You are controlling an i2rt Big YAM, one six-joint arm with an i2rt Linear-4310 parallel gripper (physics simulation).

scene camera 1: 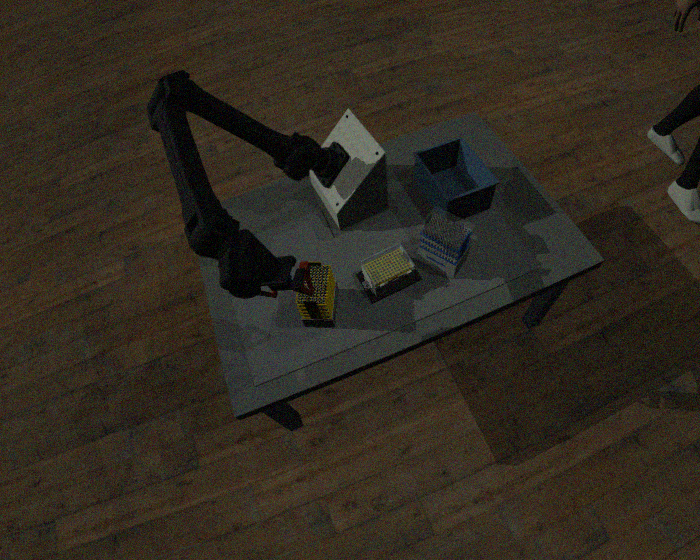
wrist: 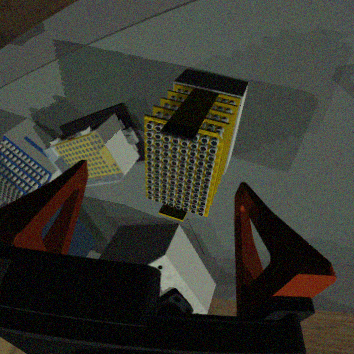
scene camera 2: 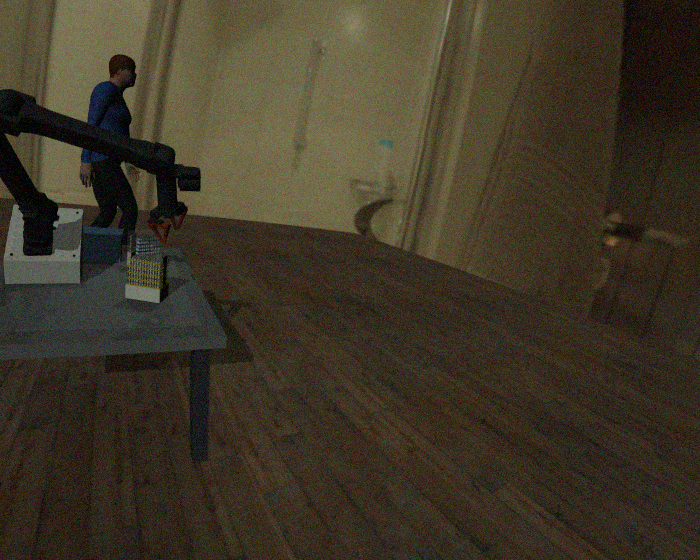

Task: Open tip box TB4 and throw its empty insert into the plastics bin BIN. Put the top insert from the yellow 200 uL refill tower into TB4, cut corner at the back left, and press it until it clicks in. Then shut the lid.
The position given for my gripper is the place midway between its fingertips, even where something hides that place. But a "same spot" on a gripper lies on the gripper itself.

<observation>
My gripper shows in scene camera 1, in the wrist view and in scene camera 2 (pixel 170 236). The same spot on my gripper: (wrist: pixel 47 280) is (scene camera 1: pixel 282 287).
</observation>
